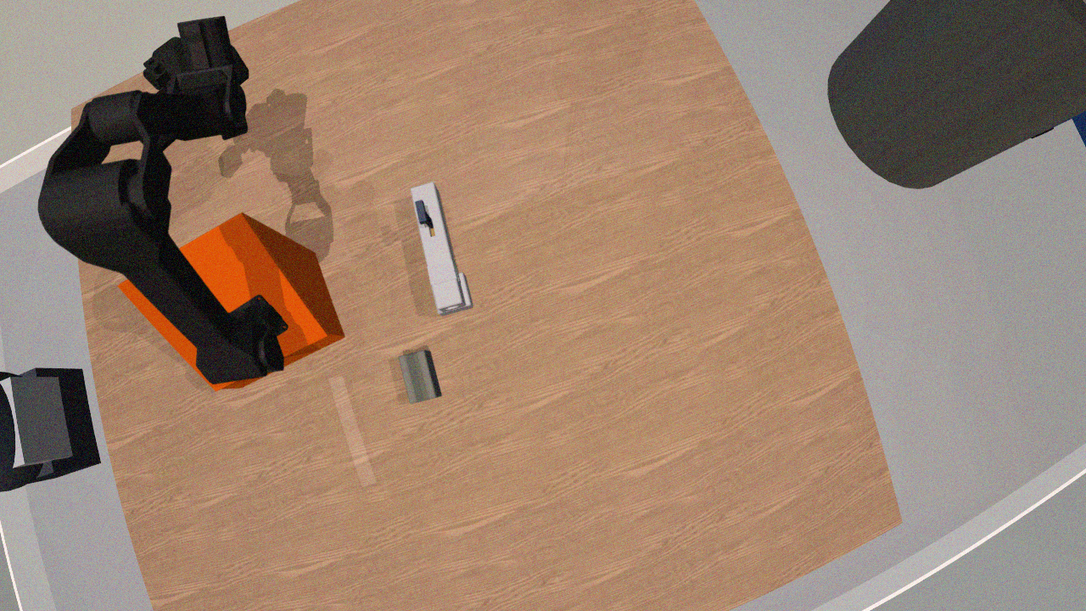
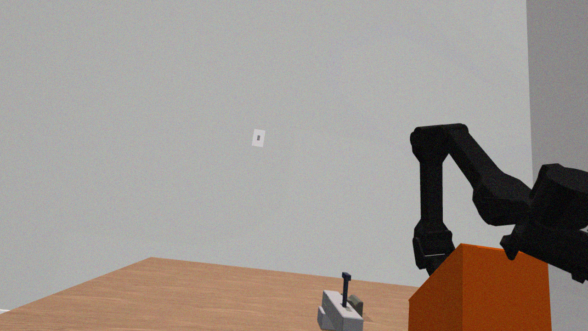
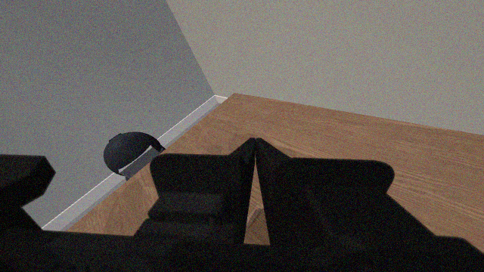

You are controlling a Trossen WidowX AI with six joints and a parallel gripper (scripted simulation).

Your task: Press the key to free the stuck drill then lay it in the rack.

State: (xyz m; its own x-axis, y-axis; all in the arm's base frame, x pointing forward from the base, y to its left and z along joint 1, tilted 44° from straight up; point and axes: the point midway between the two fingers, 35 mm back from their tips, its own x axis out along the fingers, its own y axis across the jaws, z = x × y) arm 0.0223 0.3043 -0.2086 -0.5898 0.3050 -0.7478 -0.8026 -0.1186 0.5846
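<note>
Right now my gripper tip is 370 mm to the left of the dark key, 270 mm short of it and 70 mm above it. Also, from my gripper tip: dark rack 550 mm to the right, 160 mm ahead, 150 mm below; then grey block 400 mm to the right, 270 mm ahead, 120 mm below; then drill 420 mm to the right, 260 mm ahead, 120 mm below.
</note>
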